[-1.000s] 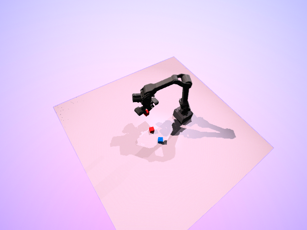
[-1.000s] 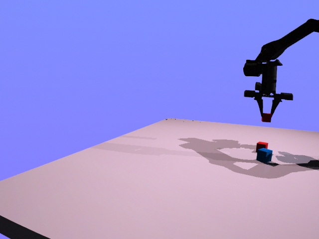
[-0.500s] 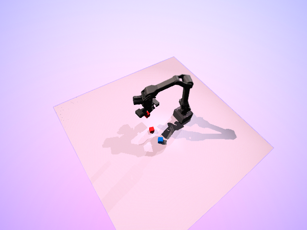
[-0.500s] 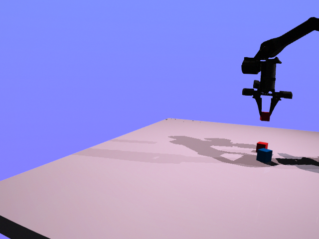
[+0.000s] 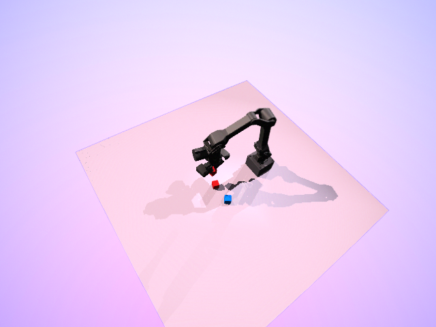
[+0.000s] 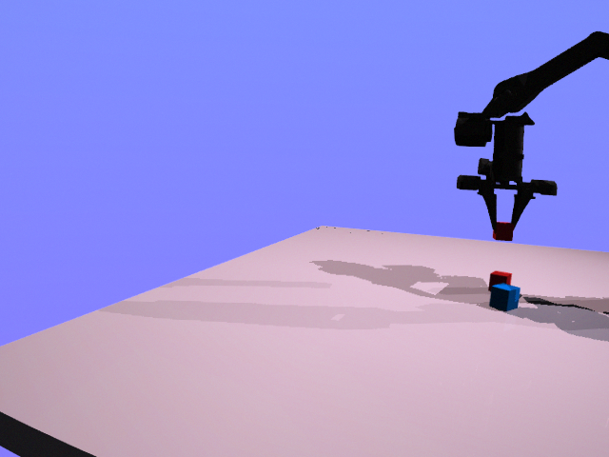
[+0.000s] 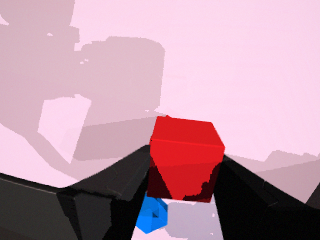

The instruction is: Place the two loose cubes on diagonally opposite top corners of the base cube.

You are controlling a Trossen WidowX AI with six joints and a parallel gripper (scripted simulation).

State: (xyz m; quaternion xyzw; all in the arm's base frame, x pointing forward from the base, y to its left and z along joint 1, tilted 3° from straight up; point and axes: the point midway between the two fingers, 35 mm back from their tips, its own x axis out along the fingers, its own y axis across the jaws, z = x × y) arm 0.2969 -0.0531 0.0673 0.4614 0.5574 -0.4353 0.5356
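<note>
Right now my gripper tip is 14 cm to the right of the blue base cube, 9 cm above it and 1 cm past it.
</note>
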